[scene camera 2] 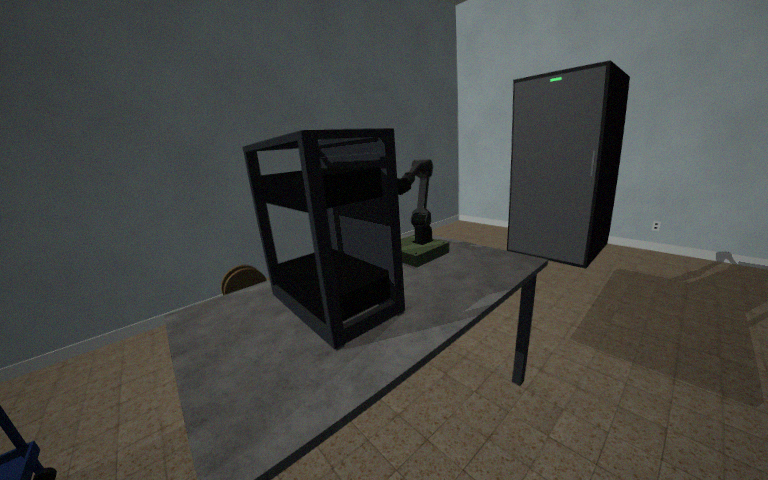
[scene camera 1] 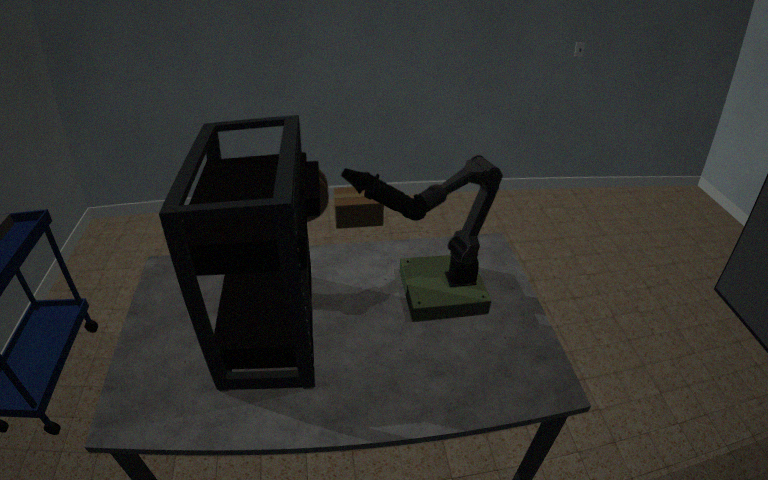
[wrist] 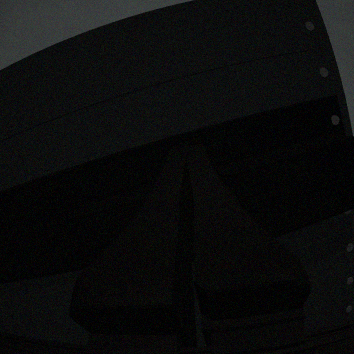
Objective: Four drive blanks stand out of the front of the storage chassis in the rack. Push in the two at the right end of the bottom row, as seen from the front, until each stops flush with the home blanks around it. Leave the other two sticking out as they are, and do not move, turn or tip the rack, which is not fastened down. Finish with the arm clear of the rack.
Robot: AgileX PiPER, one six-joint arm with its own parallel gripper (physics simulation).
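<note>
The black rack (scene camera 1: pixel 289 164) (scene camera 2: pixel 320 226) stands upright on the table. A dark chassis (scene camera 1: pixel 243 175) (scene camera 2: pixel 353 186) sits in its upper part. A black block (scene camera 1: pixel 312 189) stands out of the rack's front in the first scene view; single drive blanks cannot be told apart there. My gripper (scene camera 1: pixel 345 172) (wrist: pixel 188 164) is shut and empty, pointing at the rack's front from a short distance away, at upper height. In the second scene view the rack hides the gripper. The wrist view is very dark: the blanks' faces and their depths cannot be made out.
A second dark unit (scene camera 1: pixel 254 316) (scene camera 2: pixel 368 288) lies low in the rack. The arm stands on a green base (scene camera 1: pixel 441 291) (scene camera 2: pixel 424 251) on the grey table (scene camera 1: pixel 396 384) (scene camera 2: pixel 271 384). A cardboard box (scene camera 1: pixel 359 215), a blue cart (scene camera 1: pixel 45 339) and a tall cabinet (scene camera 2: pixel 555 169) stand beyond the table.
</note>
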